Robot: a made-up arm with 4 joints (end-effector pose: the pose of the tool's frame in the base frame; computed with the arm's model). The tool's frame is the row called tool.
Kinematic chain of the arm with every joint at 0, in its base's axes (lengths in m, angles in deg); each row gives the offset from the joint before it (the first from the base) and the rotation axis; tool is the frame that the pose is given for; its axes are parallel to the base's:
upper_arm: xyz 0 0 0.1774 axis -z
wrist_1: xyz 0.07 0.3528 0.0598 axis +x
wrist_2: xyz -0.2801 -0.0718 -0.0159 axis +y
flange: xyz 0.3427 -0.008 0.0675 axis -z
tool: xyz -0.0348 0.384 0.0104
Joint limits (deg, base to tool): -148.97..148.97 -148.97..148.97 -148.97..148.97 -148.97..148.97
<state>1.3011 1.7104 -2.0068 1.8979</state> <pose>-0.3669 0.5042 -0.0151 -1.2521 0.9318 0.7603</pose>
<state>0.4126 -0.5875 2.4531 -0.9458</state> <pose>0.0071 0.4378 0.1035 1.2491 1.9438 -0.4534</pose>
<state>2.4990 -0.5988 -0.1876 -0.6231</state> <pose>0.4512 -0.3760 0.1819 -0.2154 0.6829 -1.7513</pose>
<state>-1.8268 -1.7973 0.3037 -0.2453</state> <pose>-0.2786 -0.0533 -0.0384 -1.5345 -1.2147 1.1786</pose>
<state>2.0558 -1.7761 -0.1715 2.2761</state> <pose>0.3186 -0.6478 0.4978 2.0263 0.3686 1.4825</pose>
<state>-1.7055 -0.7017 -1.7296 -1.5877</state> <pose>-0.1766 -0.3071 0.2632 0.4776 1.9218 -1.5547</pose>
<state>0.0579 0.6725 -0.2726 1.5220</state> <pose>0.4760 0.1466 0.4197 0.7542 0.2823 -1.5959</pose>
